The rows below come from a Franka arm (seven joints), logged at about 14 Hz.
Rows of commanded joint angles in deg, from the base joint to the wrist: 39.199, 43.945, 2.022, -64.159, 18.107, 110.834, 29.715; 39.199, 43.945, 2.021, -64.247, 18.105, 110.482, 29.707; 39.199, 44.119, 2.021, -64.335, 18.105, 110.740, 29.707; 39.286, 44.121, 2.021, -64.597, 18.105, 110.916, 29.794; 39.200, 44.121, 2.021, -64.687, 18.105, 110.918, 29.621; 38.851, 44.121, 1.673, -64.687, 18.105, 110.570, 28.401; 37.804, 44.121, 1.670, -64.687, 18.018, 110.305, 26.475; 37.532, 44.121, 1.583, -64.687, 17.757, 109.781, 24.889
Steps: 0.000, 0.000, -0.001, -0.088, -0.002, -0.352, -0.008; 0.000, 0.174, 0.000, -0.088, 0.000, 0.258, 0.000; 0.087, 0.002, 0.000, -0.262, 0.000, 0.176, 0.087; -0.086, 0.000, 0.000, -0.090, 0.000, 0.002, -0.173; -0.349, 0.000, -0.348, 0.000, 0.000, -0.348, -1.220; -1.047, 0.000, -0.003, 0.000, -0.087, -0.265, -1.926; -0.272, 0.000, -0.087, 0.000, -0.261, -0.524, -1.586
